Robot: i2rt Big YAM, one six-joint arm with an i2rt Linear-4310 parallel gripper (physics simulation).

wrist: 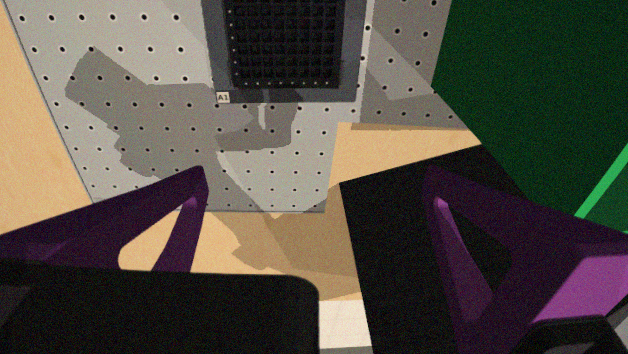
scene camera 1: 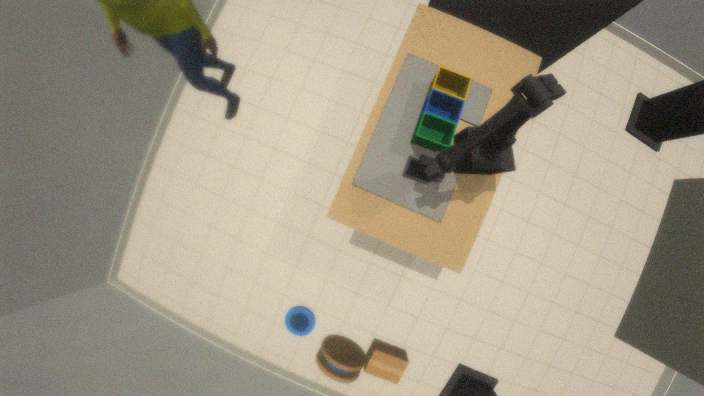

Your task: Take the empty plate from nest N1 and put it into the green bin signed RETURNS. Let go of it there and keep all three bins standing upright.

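A black plate with a grid of wells sits in a dark grey nest at the top of the wrist view. A small label there reads A1; no N1 label is legible. The plate cannot be made out in the scene view, where the arm covers that area. My gripper is open and empty, high above the board, with the plate ahead of its fingertips in the wrist view. The green bin stands upright beside the gripper. Its sign is not legible.
The blue bin and yellow bin stand upright in a row with the green one. A perforated grey board lies on the wooden table. A person is on the floor area at upper left.
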